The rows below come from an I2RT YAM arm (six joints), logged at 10 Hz.
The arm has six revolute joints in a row. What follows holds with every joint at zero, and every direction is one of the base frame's. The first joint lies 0.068 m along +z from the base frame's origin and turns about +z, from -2.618 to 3.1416 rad. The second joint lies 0.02 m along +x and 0.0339 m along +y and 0.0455 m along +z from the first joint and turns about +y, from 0 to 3.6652 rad. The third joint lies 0.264 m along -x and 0.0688 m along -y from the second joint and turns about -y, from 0 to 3.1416 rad. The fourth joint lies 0.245 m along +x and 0.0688 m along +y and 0.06 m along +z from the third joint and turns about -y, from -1.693 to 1.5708 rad. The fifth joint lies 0.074 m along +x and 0.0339 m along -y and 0.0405 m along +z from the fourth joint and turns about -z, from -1.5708 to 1.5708 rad. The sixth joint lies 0.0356 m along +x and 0.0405 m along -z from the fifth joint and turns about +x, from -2.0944 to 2.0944 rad. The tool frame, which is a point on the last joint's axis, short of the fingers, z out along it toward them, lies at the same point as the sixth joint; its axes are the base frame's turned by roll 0, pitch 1.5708 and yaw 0 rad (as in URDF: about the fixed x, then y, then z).
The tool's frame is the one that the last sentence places.
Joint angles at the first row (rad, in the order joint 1, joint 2, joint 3, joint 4, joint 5, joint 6):
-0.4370, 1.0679, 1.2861, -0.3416, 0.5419, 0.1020
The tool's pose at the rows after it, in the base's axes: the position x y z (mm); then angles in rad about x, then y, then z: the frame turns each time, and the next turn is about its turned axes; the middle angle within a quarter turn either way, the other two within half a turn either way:
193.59, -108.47, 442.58, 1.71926, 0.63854, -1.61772
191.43, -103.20, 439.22, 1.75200, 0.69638, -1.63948
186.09, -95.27, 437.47, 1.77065, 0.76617, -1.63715
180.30, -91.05, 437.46, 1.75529, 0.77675, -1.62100
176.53, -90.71, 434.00, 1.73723, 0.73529, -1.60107
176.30, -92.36, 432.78, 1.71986, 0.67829, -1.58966
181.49, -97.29, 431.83, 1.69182, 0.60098, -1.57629
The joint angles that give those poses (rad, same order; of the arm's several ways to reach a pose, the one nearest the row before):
-0.4355, 1.0611, 1.2846, -0.3584, 0.4877, 0.1055
-0.4252, 1.0424, 1.2709, -0.3817, 0.4366, 0.1135
-0.4099, 1.0092, 1.2514, -0.3969, 0.3805, 0.1310
-0.4022, 0.9821, 1.2354, -0.3946, 0.3798, 0.1326
-0.4007, 0.9642, 1.2106, -0.3817, 0.4244, 0.1379
-0.3992, 0.9653, 1.2030, -0.3687, 0.4843, 0.1364
-0.3996, 0.9882, 1.1999, -0.3298, 0.5636, 0.1265

